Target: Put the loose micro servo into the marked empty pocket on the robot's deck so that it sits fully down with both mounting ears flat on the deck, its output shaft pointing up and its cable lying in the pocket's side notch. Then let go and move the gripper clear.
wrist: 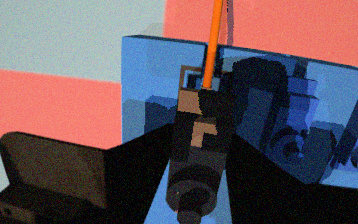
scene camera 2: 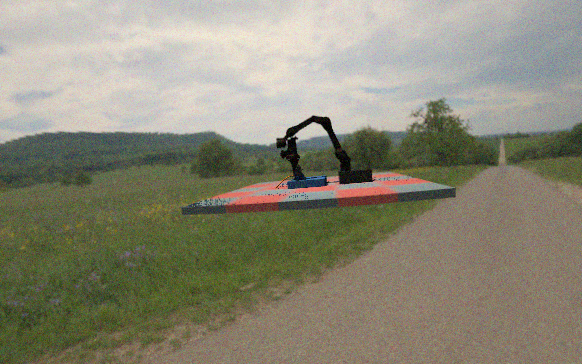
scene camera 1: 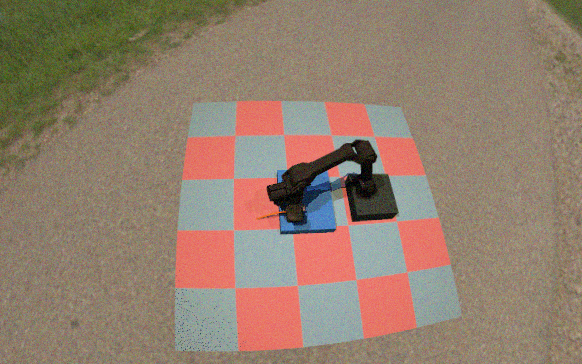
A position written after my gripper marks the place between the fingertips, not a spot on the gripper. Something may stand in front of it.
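Observation:
My gripper (wrist: 200, 136) is there for me to see, and so is a deck (scene camera 1: 318, 217).

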